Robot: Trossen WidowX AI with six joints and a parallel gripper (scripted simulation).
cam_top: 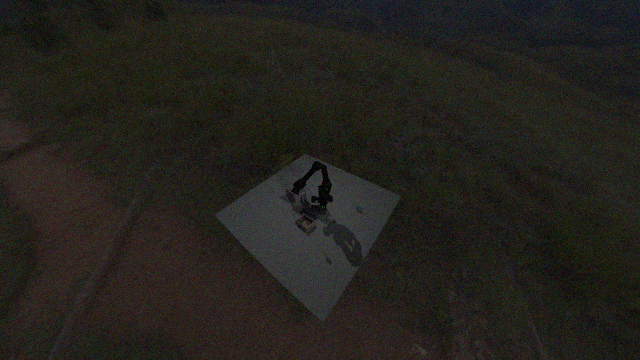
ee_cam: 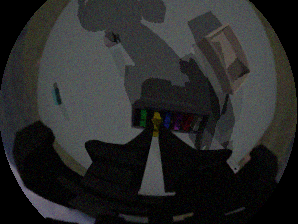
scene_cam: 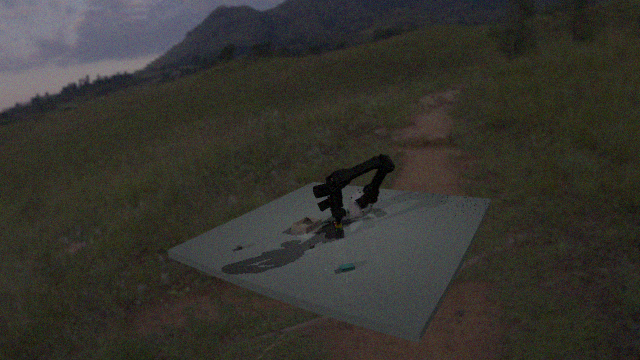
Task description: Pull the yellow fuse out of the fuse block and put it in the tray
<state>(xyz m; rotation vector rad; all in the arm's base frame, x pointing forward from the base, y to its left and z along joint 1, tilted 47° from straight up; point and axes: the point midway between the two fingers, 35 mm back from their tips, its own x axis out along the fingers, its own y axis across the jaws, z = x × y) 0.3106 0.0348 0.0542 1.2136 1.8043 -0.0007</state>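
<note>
Now: gripper tip 1 cm past the square tray, 21 cm to the left of it and 5 cm above it. The rest, counted from my gripper tip: yellow fuse 1 cm below.
</note>
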